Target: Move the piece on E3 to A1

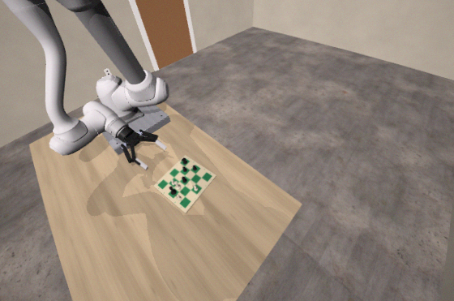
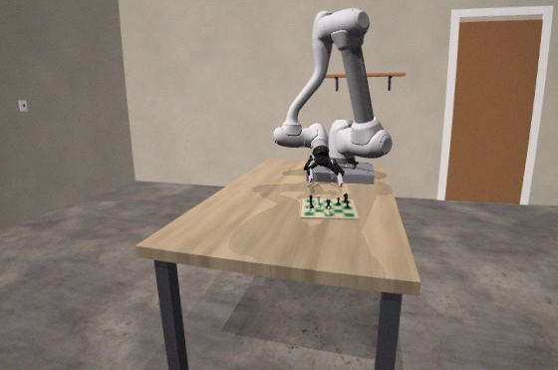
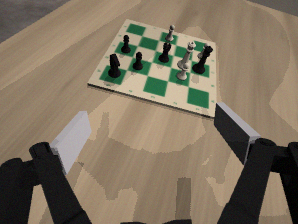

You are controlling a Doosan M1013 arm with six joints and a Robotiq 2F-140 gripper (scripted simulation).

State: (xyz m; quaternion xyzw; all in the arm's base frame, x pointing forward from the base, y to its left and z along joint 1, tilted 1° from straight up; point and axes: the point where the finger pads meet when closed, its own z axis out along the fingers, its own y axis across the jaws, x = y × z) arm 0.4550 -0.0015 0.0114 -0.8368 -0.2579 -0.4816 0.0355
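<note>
My hand is 190 mm short of the tall white piece, 10 mm to the right of it and 40 mm above it. The rest, counted from my hand: green-and-cream chessboard 180 mm ahead, 50 mm to the left, 60 mm below.
</note>
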